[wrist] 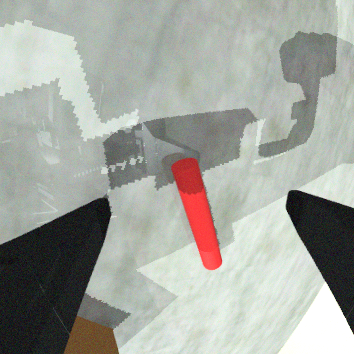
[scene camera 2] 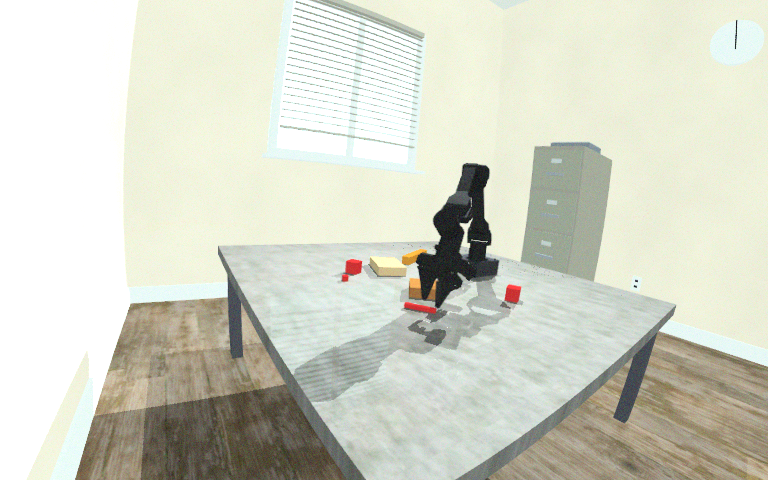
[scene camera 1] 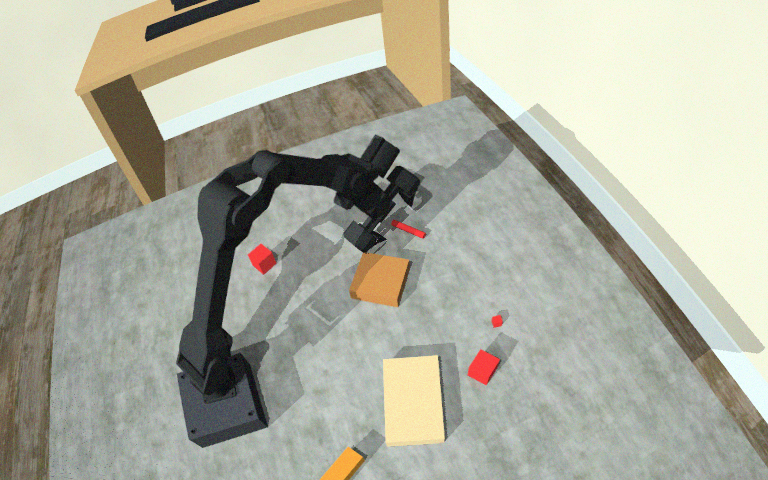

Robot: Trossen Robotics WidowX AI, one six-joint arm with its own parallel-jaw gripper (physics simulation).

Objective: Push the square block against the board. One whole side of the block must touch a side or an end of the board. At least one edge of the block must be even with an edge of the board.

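Frame: origin at the arm's base, x right, y back, z down, level; metres.
Seen in the pictures: gripper, between the fingertips: (wrist: 198, 202) (scene camera 2: 430, 303) (scene camera 1: 397, 221); arm's base, origin of its link: (scene camera 2: 476, 259) (scene camera 1: 217, 384).
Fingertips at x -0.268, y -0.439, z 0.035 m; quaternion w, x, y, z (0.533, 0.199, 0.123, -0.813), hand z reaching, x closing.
Offsets run from my fingertips to a thing's middle.
The square block {dx +0.124, dy +0.082, dz +0.007 m} (scene camera 1: 382, 280) (scene camera 2: 417, 288) (wrist: 94, 337) is orange-brown and lies flat near the middle of the table. In the wrist view part of it shows at the bottom left, behind a finger. The board {dx +0.393, dy +0.112, dz +0.007 m} (scene camera 1: 413, 399) (scene camera 2: 387, 267) is a cream rectangle lying flat, apart from the block with a stretch of table between them. My gripper (scene camera 1: 398, 219) (scene camera 2: 431, 302) (wrist: 198, 202) is wide open and empty. It is above the table, beside the block on the side away from the board. One finger is close to the block; contact cannot be told.
A red cylinder {dx +0.017, dy -0.019, dz +0.014 m} (scene camera 1: 408, 229) (scene camera 2: 419, 307) (wrist: 201, 220) lies below the fingers. One red cube {dx -0.019, dy +0.308, dz +0.002 m} (scene camera 1: 262, 258) (scene camera 2: 513, 293) is near the arm. Another red cube {dx +0.383, dy -0.027, dz +0.002 m} (scene camera 1: 484, 366) (scene camera 2: 353, 266) and a tiny one {dx +0.301, dy -0.094, dz +0.014 m} (scene camera 1: 496, 320) (scene camera 2: 344, 277) are beside the board. An orange bar {dx +0.515, dy +0.326, dz +0.006 m} (scene camera 1: 342, 464) (scene camera 2: 414, 256) lies past the board.
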